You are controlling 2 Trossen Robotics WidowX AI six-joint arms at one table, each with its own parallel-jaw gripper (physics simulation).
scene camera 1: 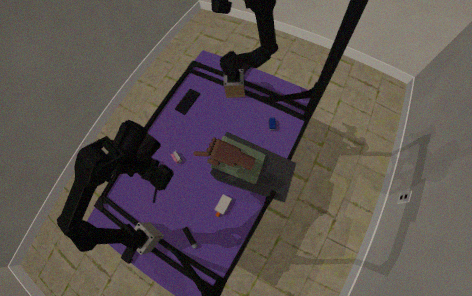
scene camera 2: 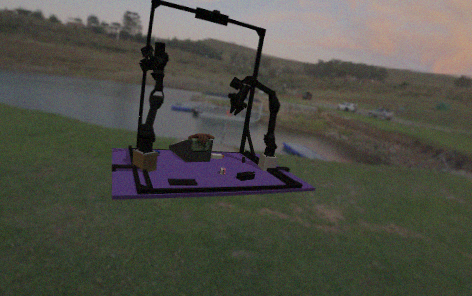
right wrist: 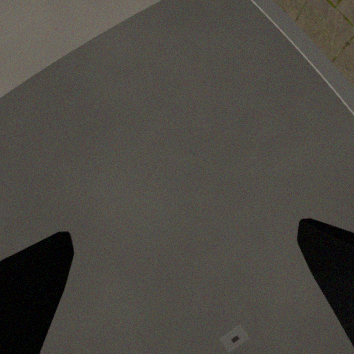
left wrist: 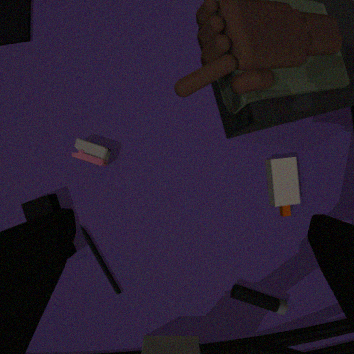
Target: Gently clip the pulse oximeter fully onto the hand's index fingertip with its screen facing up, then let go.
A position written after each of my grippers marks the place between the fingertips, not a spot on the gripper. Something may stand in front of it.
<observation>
My left gripper [scene camera 1: 161, 162] is open, with nothing in its grasp. My right gripper [right wrist: 186, 236] is open, with nothing in its grasp. A white box with orange end [left wrist: 281, 173] rests on the table. Further things: an index finger [left wrist: 226, 63], a dark grey plate [scene camera 1: 276, 174] and a green-grey block [scene camera 1: 252, 176].
My left gripper is seen too in the left wrist view [left wrist: 194, 223]. The dark grey plate also shows in the left wrist view [left wrist: 264, 113]. The green-grey block is seen too in the left wrist view [left wrist: 318, 72]. The right wrist view does not show the white box with orange end: it is out of frame.
</observation>
